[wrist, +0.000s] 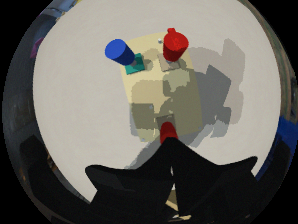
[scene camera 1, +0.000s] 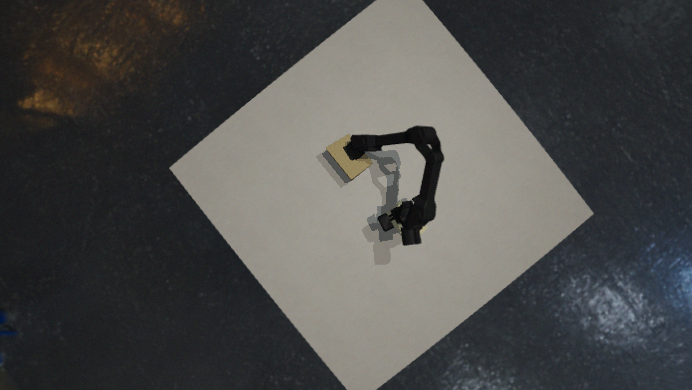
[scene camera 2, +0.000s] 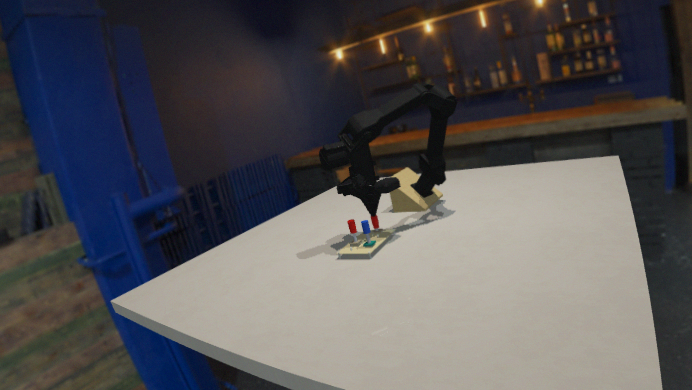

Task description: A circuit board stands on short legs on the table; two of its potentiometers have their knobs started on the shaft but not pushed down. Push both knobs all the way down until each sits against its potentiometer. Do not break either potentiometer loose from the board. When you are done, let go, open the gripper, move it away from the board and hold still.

Observation:
In view: my gripper (scene camera 2: 373, 216).
My gripper also shows in the wrist view (wrist: 170, 141).

